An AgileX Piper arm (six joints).
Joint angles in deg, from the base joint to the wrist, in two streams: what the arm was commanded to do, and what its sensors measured. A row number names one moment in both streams.
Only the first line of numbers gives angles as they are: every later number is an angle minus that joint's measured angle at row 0.
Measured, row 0:
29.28 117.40 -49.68 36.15 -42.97 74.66
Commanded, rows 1 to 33:
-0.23 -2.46 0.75 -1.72 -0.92 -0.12
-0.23 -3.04 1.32 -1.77 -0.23 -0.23
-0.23 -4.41 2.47 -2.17 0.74 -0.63
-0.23 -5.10 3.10 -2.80 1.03 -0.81
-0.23 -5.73 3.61 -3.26 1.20 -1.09
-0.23 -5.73 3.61 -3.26 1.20 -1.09
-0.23 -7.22 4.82 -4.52 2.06 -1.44
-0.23 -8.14 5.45 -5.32 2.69 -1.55
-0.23 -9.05 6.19 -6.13 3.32 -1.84
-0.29 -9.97 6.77 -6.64 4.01 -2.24
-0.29 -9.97 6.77 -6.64 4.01 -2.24
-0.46 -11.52 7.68 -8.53 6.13 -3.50
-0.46 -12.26 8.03 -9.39 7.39 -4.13
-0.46 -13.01 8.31 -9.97 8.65 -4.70
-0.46 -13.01 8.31 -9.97 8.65 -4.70
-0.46 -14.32 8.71 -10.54 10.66 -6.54
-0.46 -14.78 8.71 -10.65 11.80 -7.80
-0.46 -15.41 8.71 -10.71 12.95 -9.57
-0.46 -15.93 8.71 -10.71 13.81 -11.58
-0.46 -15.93 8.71 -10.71 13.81 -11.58
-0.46 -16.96 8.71 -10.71 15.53 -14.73
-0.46 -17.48 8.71 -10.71 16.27 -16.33
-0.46 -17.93 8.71 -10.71 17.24 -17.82
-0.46 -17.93 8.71 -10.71 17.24 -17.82
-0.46 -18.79 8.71 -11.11 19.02 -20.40
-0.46 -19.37 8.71 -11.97 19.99 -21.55
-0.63 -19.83 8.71 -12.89 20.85 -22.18
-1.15 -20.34 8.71 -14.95 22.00 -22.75
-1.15 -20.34 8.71 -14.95 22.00 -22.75
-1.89 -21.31 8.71 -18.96 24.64 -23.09
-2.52 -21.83 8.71 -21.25 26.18 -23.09
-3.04 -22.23 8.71 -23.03 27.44 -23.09
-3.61 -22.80 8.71 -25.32 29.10 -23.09
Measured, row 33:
-2.69 -21.60 8.54 -21.14 26.41 -22.06
